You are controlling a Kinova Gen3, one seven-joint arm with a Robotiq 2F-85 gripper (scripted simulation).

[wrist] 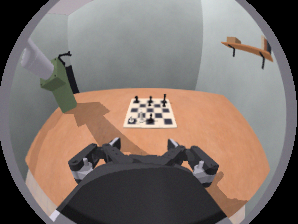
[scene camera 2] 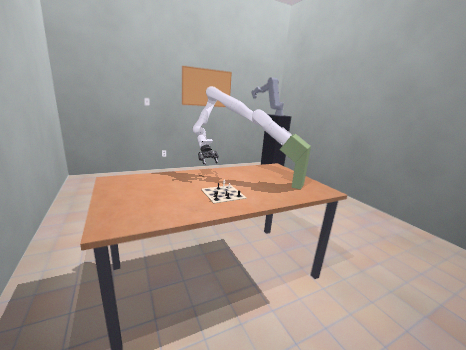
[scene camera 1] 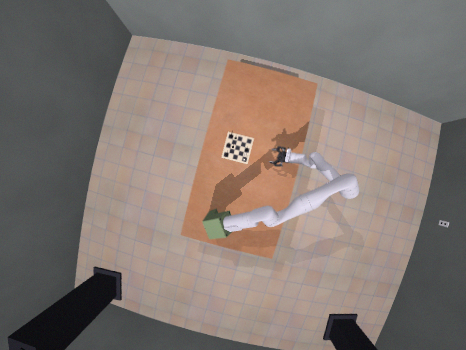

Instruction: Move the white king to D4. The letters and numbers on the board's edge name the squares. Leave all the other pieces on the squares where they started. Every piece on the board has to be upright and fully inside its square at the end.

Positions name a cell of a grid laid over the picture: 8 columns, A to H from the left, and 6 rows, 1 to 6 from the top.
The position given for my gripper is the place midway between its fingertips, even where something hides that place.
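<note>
Chessboard (wrist: E4) in sight. My gripper (wrist: D4) too.
</note>
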